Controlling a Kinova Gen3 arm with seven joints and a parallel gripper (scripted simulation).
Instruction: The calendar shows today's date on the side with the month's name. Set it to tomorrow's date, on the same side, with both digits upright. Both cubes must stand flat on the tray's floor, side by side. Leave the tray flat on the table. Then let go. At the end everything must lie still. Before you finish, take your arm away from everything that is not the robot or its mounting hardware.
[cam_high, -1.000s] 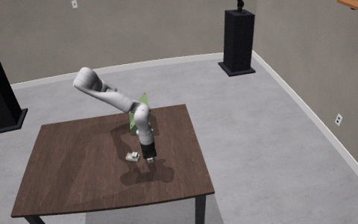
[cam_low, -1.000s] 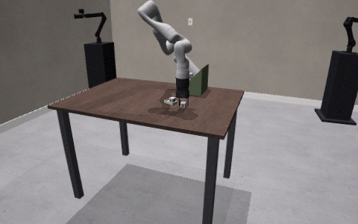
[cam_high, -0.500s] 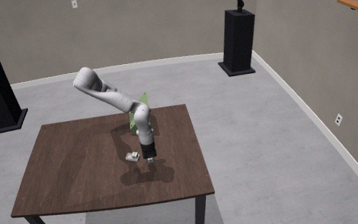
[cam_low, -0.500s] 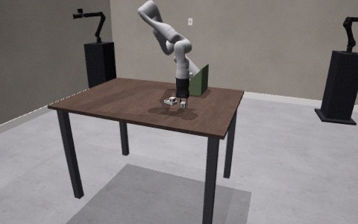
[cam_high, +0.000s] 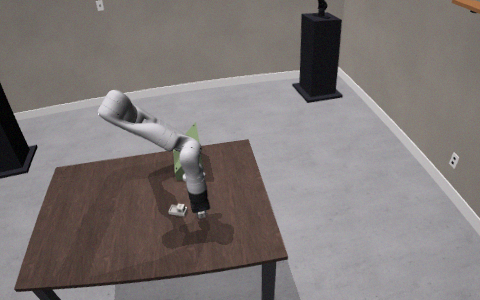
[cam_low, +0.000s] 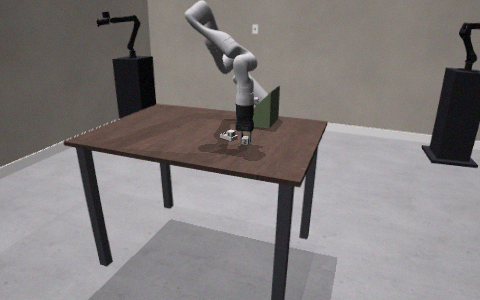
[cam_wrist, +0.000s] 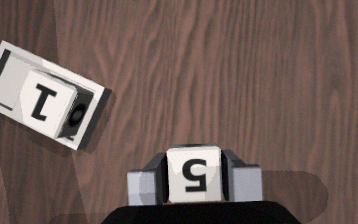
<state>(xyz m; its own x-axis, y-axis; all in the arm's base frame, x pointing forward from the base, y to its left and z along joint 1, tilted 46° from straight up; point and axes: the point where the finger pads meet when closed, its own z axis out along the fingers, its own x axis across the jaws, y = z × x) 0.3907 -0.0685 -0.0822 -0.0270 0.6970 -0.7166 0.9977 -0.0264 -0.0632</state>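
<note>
My gripper is now 1 cm above the digit cube. The rest, counted from my hand: white calendar tray (5 cm behind, 10 cm to the right, 2 cm below); white cube (4 cm behind, 8 cm to the right).
</note>
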